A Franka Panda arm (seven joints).
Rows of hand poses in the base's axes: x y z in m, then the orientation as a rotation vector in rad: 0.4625 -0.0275 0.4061 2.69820 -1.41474 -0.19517; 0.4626 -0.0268 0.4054 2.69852 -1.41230 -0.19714; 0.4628 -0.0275 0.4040 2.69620 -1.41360 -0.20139; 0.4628 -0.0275 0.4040 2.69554 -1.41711 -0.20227; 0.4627 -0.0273 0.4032 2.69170 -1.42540 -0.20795; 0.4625 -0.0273 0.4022 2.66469 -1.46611 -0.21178; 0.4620 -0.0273 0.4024 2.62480 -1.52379 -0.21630; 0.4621 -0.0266 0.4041 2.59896 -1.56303 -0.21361
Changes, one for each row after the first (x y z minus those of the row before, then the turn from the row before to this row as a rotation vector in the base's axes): 0.0001 0.0007 -0.0007 0.00009 0.00152 0.00149; 0.0002 -0.0007 -0.0014 0.00016 0.00304 -0.00151; 0.0000 0.0000 0.0000 0.00104 -0.00006 -0.00233; -0.0001 0.0002 -0.0008 0.00198 0.00282 -0.00617; -0.0002 0.0000 -0.0010 -0.00499 0.00412 -0.03159; -0.0005 0.0000 0.0002 -0.00751 0.00545 -0.04538; 0.0001 0.0007 0.0017 -0.00561 -0.00040 -0.03045
